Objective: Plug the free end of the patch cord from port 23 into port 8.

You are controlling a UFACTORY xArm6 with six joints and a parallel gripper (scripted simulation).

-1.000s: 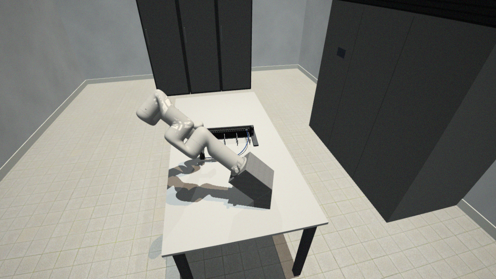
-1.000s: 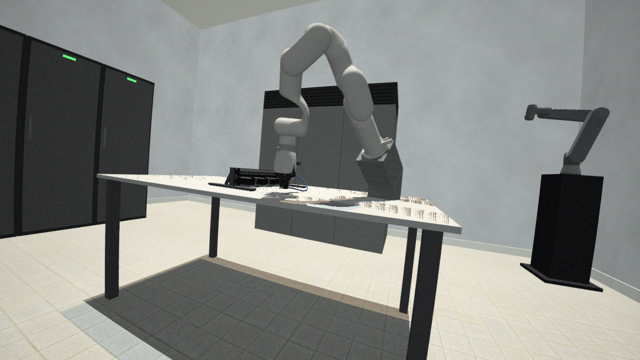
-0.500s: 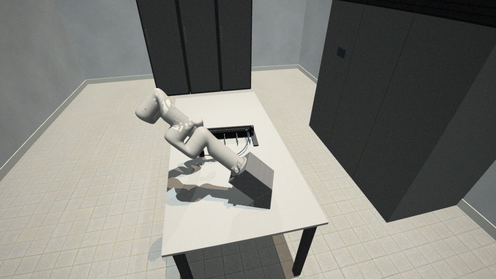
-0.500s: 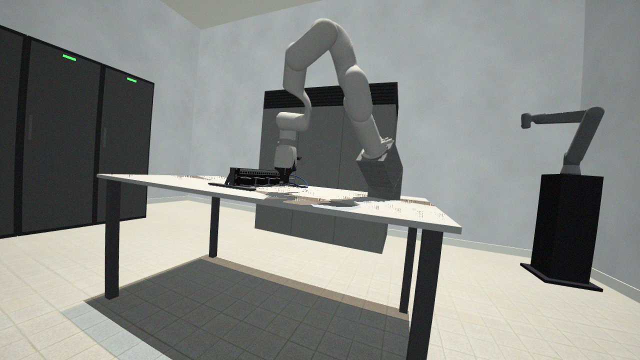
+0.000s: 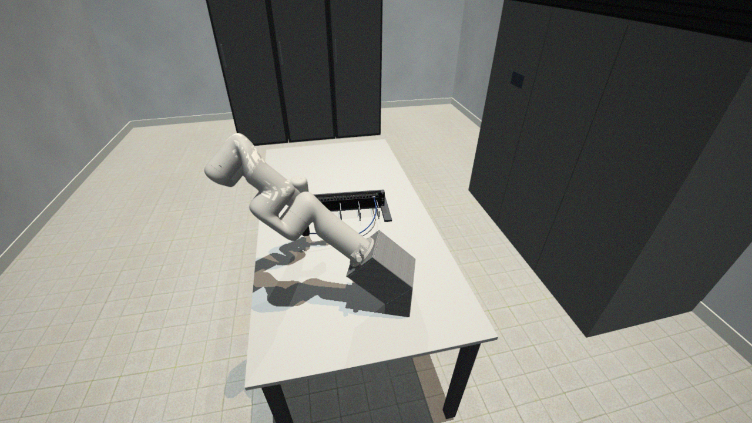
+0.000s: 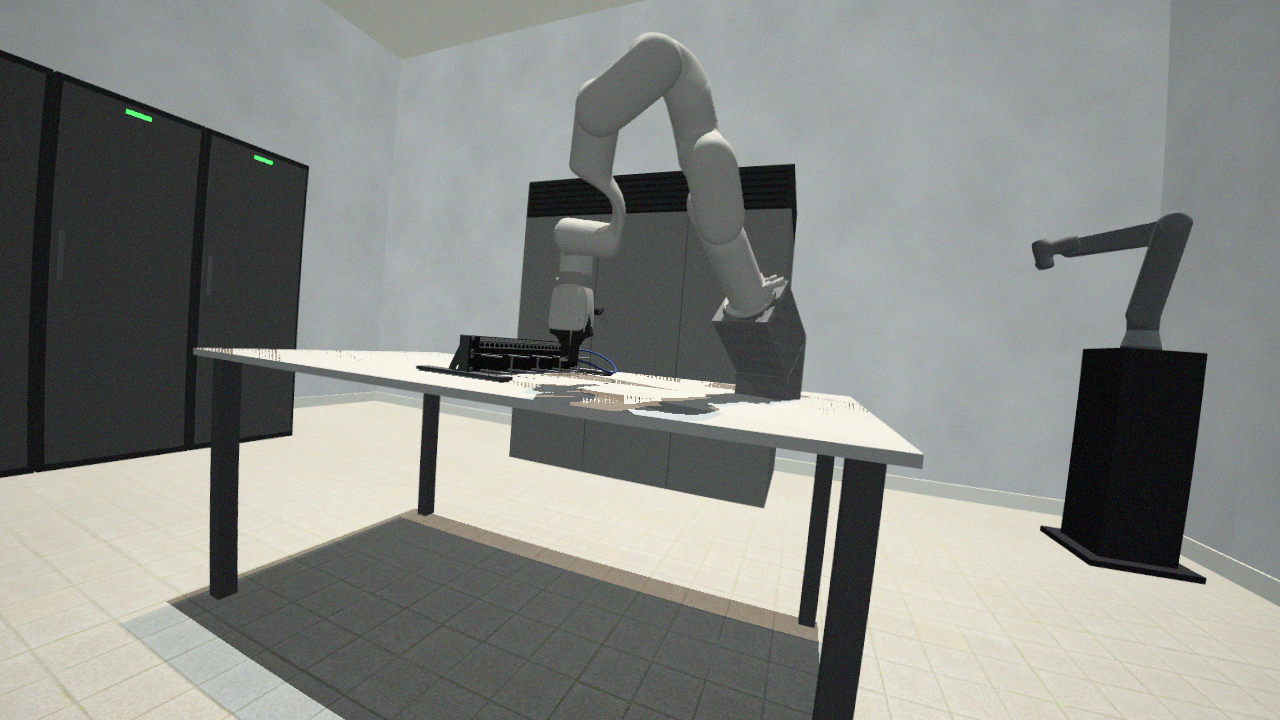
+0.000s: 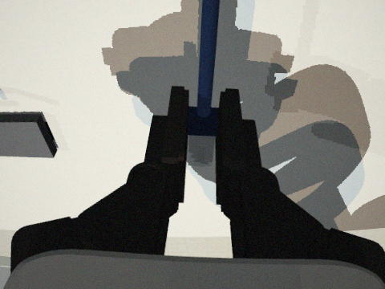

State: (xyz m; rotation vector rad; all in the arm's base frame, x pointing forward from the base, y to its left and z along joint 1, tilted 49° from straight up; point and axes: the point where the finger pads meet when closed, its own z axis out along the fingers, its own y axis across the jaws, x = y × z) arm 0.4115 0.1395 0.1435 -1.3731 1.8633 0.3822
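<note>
Now: hand 2 cm to the right of the patch cord plug and 1 cm above it.
</note>
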